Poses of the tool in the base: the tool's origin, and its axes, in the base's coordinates. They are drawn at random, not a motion.
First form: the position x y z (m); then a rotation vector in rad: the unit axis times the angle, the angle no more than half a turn.
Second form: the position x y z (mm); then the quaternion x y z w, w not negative. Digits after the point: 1 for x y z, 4 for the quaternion.
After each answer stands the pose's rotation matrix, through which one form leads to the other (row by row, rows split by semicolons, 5 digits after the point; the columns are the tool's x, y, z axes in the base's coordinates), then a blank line. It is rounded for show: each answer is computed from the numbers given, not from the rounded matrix.
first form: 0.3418 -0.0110 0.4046 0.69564 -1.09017 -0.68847
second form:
341.8 -11.0 404.6 0.3175 -0.4976 -0.3143 0.7435
0.30721 0.15127 -0.93954; -0.78334 0.60082 -0.15940; 0.54038 0.78494 0.30307

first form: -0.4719 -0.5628 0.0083 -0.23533 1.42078 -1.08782
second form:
-471.9 -562.8 8.3 -0.1023 0.6178 -0.4730 0.6197
-0.21094 0.45986 0.86257; -0.71275 0.53153 -0.45767; -0.66895 -0.71134 0.21564

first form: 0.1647 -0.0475 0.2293 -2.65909 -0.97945 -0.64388
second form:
164.7 -47.5 229.3 -0.9087 -0.3347 -0.2200 0.1175
0.67911 0.66003 0.32121; 0.55658 -0.74831 0.36091; 0.47858 -0.06632 -0.87554

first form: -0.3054 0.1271 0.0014 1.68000 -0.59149 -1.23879
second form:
-305.4 127.1 1.4 0.6847 -0.2411 -0.5049 0.4671
0.37399 0.14157 -0.91656; -0.80177 -0.44738 -0.39625; -0.46614 0.88307 -0.05381

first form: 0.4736 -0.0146 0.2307 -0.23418 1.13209 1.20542
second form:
473.6 -14.6 230.7 -0.1039 0.5025 0.5351 0.6711
-0.07761 -0.82264 0.56324; 0.61370 0.40581 0.67727; -0.78572 0.39823 0.47336

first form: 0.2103 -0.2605 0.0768 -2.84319 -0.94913 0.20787
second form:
210.3 -260.5 76.8 -0.9441 -0.3151 0.0690 0.0684
0.79183 0.58559 -0.17345; 0.60448 -0.79200 0.08570; -0.08719 -0.17270 -0.98111

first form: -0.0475 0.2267 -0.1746 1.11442 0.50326 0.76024
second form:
-47.5 226.7 -174.6 0.5103 0.2305 0.3481 0.7519
0.65140 -0.28828 0.70183; 0.75868 0.23679 -0.60691; 0.00877 0.92781 0.37295

